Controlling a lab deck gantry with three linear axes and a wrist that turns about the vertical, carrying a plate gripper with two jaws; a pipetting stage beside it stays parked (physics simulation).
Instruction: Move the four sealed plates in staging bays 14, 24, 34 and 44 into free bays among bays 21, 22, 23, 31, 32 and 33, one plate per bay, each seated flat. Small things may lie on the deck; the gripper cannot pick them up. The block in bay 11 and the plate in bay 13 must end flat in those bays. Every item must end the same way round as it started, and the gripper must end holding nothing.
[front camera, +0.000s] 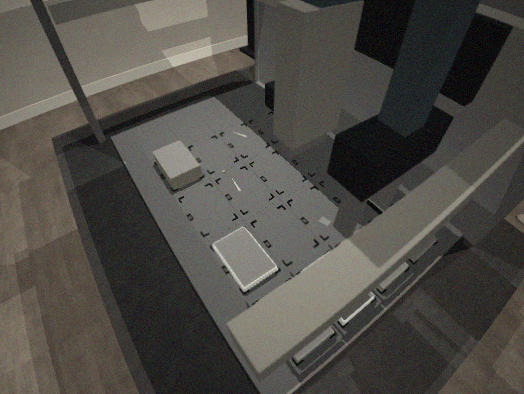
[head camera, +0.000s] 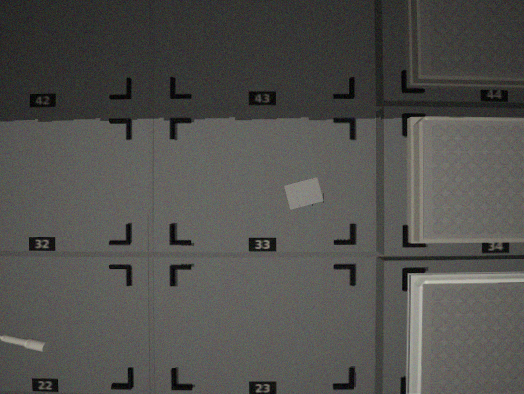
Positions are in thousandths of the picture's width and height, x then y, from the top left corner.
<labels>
The gripper shows in the front camera view (686, 557); in the head camera view it is out of frame. A block shows in the front camera view (343, 425); in the head camera view it is out of frame.
</labels>
